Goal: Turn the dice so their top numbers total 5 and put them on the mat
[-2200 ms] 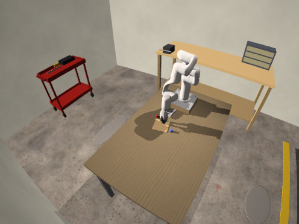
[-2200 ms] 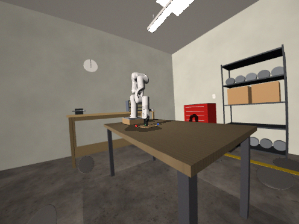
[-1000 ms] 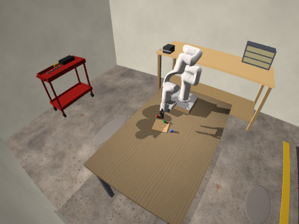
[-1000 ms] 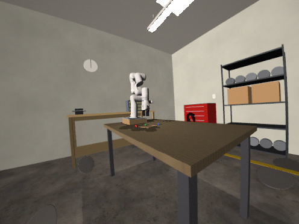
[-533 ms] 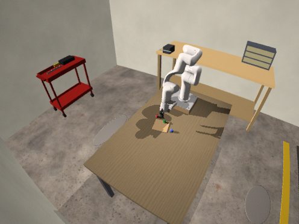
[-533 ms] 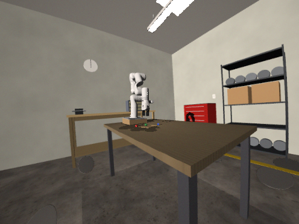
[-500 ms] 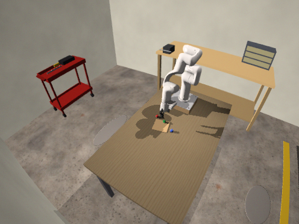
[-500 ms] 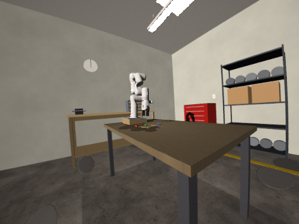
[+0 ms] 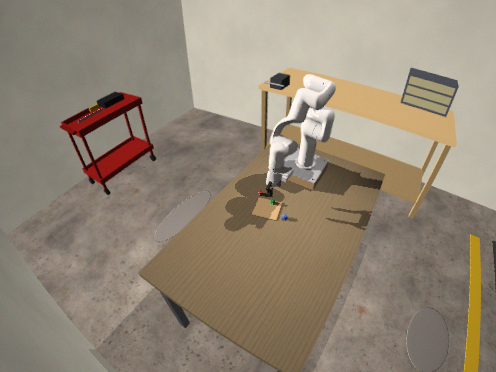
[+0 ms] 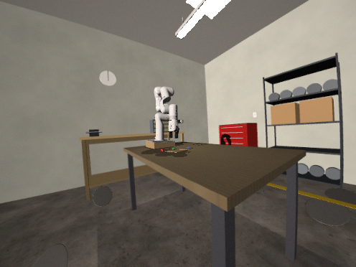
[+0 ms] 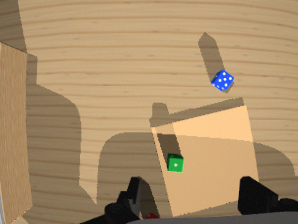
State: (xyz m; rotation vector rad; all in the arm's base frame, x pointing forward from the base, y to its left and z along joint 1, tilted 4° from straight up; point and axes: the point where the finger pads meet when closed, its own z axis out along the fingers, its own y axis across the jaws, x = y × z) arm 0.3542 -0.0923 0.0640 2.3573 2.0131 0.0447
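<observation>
Now: hand 110 mm above the blue die, 100 mm to the right of it and 80 mm short of it. Also, from my hand: tan mat (110 mm below, 50 mm ahead, 20 mm to the right); red die (110 mm below, 100 mm to the right, 50 mm behind); green die (100 mm below).
</observation>
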